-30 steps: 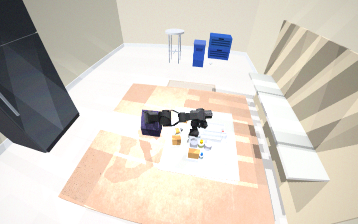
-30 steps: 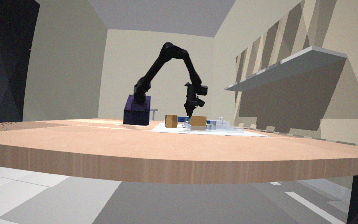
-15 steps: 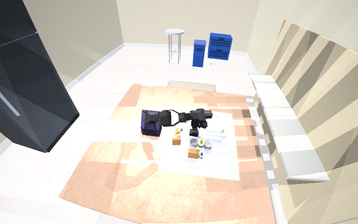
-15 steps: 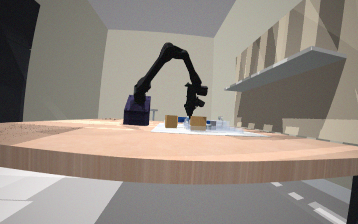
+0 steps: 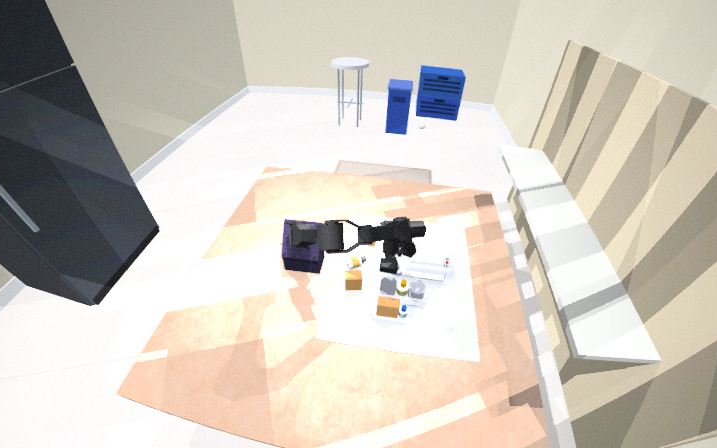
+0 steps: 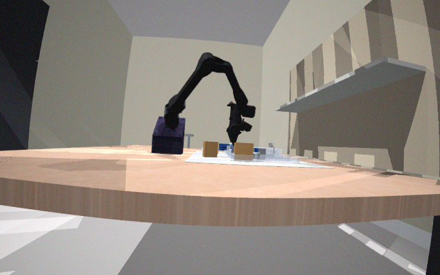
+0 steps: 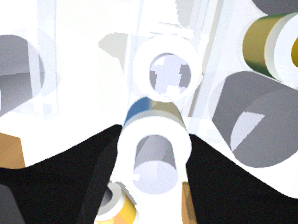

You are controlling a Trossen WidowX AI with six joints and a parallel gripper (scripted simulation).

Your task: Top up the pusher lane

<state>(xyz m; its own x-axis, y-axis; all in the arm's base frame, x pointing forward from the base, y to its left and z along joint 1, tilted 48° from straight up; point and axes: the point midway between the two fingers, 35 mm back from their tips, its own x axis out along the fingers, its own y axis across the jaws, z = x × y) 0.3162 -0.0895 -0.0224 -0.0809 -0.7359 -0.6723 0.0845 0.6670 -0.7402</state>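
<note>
Right now my gripper tip is 140 mm short of the clear sprung lane, 40 mm above it and 10 mm to the right of it. Also, from my gripper tip: wall shelf 510 mm ahead, 310 mm above, 30 mm to the right; red-topped thing 220 mm ahead, 20 mm to the left, 10 mm above.
</note>
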